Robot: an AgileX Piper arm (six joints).
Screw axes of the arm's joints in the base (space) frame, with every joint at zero. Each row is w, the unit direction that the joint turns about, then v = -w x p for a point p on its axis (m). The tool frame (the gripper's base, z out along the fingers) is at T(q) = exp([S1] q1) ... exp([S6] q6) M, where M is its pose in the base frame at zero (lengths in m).
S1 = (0, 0, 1, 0.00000, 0.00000, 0.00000)
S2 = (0, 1, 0, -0.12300, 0.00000, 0.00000)
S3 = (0, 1, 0, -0.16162, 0.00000, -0.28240)
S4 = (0.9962, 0, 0.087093, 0.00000, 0.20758, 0.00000)
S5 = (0, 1, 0, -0.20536, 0.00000, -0.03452)
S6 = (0.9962, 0, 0.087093, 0.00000, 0.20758, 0.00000)
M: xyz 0.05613 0.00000 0.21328 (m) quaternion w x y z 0.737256 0 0.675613 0
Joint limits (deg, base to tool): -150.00..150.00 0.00..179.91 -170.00..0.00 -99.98..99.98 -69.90..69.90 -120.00..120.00
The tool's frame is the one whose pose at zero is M.
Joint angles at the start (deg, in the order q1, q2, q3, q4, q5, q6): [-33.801 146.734 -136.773 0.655 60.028 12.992]
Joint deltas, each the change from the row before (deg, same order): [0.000 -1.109 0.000 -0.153 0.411 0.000]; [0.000 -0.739 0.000 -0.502 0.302 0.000]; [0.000 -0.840 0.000 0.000 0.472 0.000]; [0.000 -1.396 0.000 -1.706 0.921 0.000]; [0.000 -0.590 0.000 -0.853 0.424 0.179]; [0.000 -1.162 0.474 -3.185 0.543 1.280]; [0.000 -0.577 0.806 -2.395 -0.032 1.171]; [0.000 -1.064 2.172 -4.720 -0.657 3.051]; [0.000 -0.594 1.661 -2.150 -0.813 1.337]
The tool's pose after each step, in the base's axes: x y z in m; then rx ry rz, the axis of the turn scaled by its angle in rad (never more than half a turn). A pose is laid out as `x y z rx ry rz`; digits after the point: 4 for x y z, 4 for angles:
0.4541 -0.3032 0.1737 1.0742 2.4739 -0.0997
0.4528 -0.3031 0.1805 1.0684 2.4694 -0.1128
0.4515 -0.3022 0.1881 1.0659 2.4635 -0.1142
0.4476 -0.3025 0.2007 1.0546 2.4631 -0.1552
0.4458 -0.3028 0.2060 1.0537 2.4619 -0.1746
0.4407 -0.3048 0.2144 1.0659 2.4574 -0.2420
0.4375 -0.3067 0.2161 1.0800 2.4555 -0.2907
0.4313 -0.3104 0.2166 1.1181 2.4419 -0.3824
0.4284 -0.3118 0.2149 1.1298 2.4370 -0.4235

